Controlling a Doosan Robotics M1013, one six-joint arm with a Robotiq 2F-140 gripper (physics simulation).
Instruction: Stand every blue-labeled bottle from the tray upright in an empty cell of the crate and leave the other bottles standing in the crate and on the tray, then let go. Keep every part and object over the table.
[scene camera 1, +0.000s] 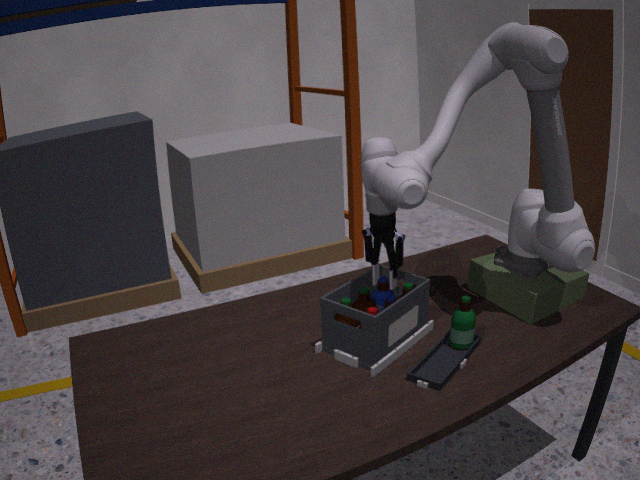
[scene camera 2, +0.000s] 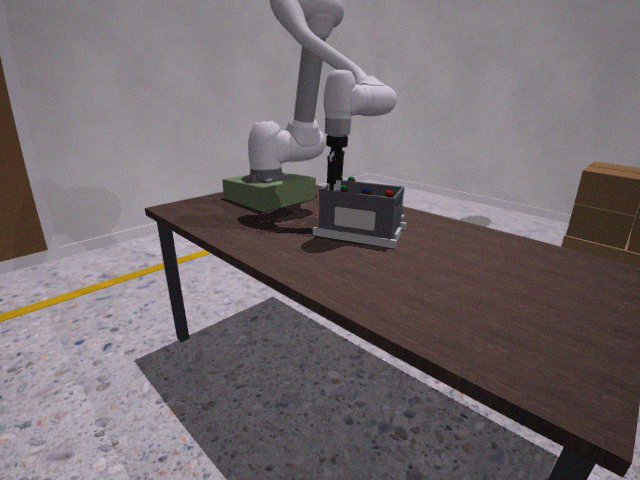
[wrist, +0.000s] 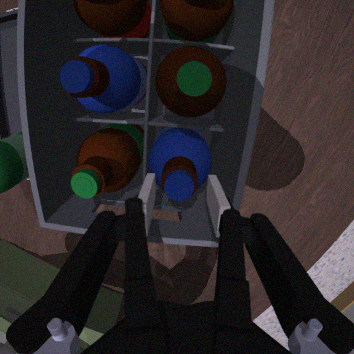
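Pixels of known places: gripper, fingertip midpoint: (scene camera 1: 384, 285) (wrist: 180, 186); arm's base at its link origin: (scene camera 1: 525, 264) (scene camera 2: 266, 179).
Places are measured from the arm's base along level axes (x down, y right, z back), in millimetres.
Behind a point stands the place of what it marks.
Note:
A blue bottle (scene camera 1: 383, 279) {y 193, x -59, z -531 mm} (wrist: 180, 147) {y 196, x -17, z -549 mm} stands upright in a corner cell of the grey crate (scene camera 1: 345, 338) {y 126, x 29, z -736 mm} (scene camera 2: 385, 224) {y 216, x 25, z -729 mm} (wrist: 21, 75) {y 58, x -71, z -588 mm}, at the crate end nearest the arm's base. My gripper (scene camera 1: 384, 279) {y 207, x -28, z -513 mm} (scene camera 2: 334, 186) {y 207, x -28, z -513 mm} (wrist: 180, 186) {y 207, x -28, z -513 mm} is partly open, one finger on each side of its neck; the wrist view shows gaps on both sides. Another blue bottle (scene camera 2: 366, 191) {y 110, x -50, z -598 mm} (wrist: 117, 75) {y 120, x -17, z -600 mm} stands in a middle cell. Green-capped bottles (wrist: 194, 78) {y 189, x -58, z -613 mm} (wrist: 107, 152) {y 125, x -18, z -524 mm} and a red-capped bottle (scene camera 1: 372, 310) {y 78, x -57, z -682 mm} (scene camera 2: 388, 193) {y 95, x -52, z -682 mm} stand in other cells. A green bottle (scene camera 1: 462, 330) {y -76, x 30, z -474 mm} (wrist: 9, 165) {y -22, x 8, z -459 mm} stands on the dark tray (scene camera 1: 434, 364) {y -68, x 99, z -579 mm}. Bottle bases are hidden.
The crate walls and thin dividers (wrist: 150, 90) {y 149, x 21, z -593 mm} surround the fingertips. White rails (scene camera 1: 403, 348) {y 41, x 86, z -594 mm} (scene camera 2: 356, 238) {y 245, x 89, z -635 mm} edge the crate's base. The green pedestal (scene camera 1: 516, 294) {y -74, x 29, z -172 mm} (scene camera 2: 289, 192) {y 16, x 42, z -155 mm} under the arm stands beyond the crate and tray on the table (scene camera 1: 232, 382) {y 237, x 104, z -1039 mm} (scene camera 2: 465, 289) {y 374, x 105, z -1049 mm}.

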